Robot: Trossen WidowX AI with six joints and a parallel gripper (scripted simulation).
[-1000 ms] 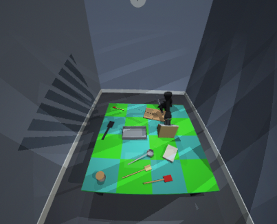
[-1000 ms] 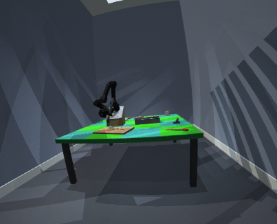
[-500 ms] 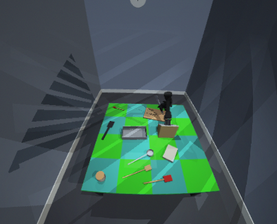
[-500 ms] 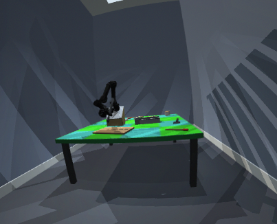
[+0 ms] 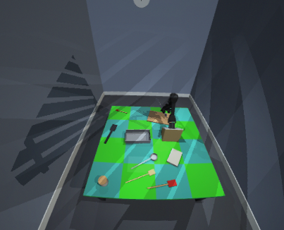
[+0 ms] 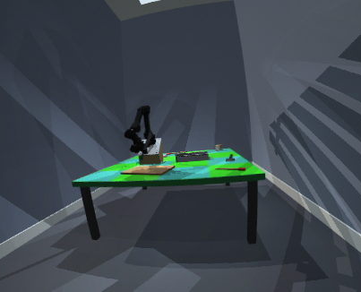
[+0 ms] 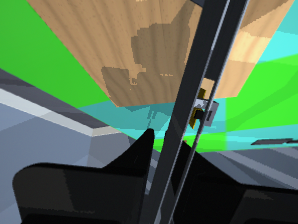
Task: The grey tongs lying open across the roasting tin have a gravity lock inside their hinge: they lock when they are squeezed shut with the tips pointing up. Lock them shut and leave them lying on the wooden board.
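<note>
My gripper tip is 13 cm above the wooden board, 1 cm to the right of it and 1 cm past it. Also, from my gripper tip: grey roasting tin 39 cm to the left, 30 cm ahead, 11 cm below; white block 64 cm to the left, 13 cm behind, 12 cm below; red brush 62 cm ahead, 13 cm below, 10 cm to the right.
</note>
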